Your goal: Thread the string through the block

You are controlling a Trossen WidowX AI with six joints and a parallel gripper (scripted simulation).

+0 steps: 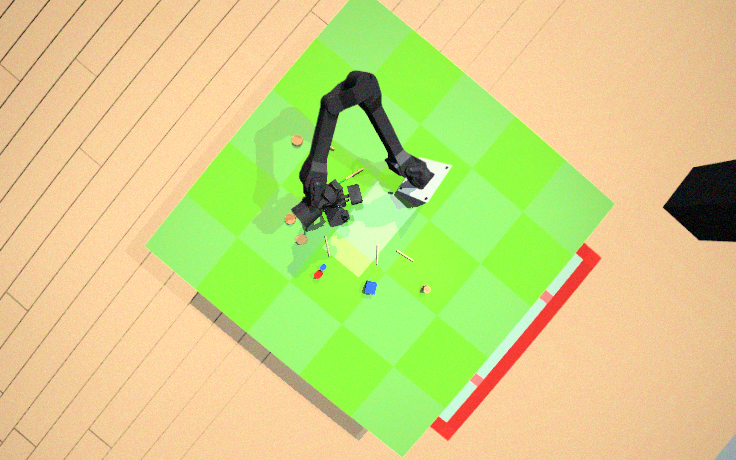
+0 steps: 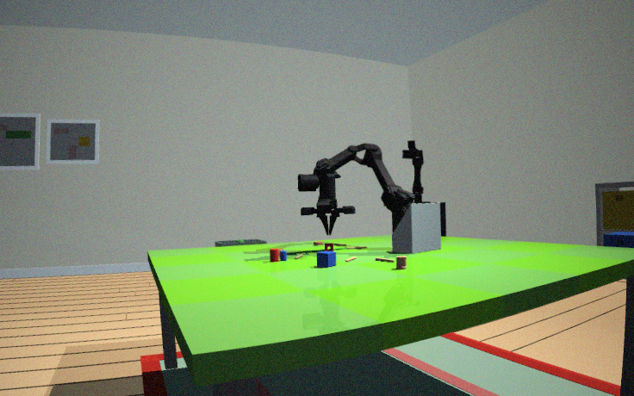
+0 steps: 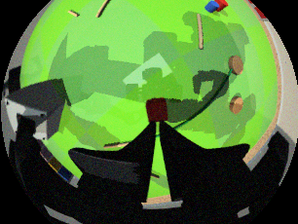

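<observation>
The red block lies 5 cm below my gripper tip. The rest, counted from my gripper tip: red cylinder: 25 cm ahead, 11 cm to the left, 4 cm below; then thin wooden stick: 11 cm behind, 6 cm below, 3 cm to the right; then round wooden button: 19 cm ahead, 5 cm below, 2 cm to the right.
</observation>
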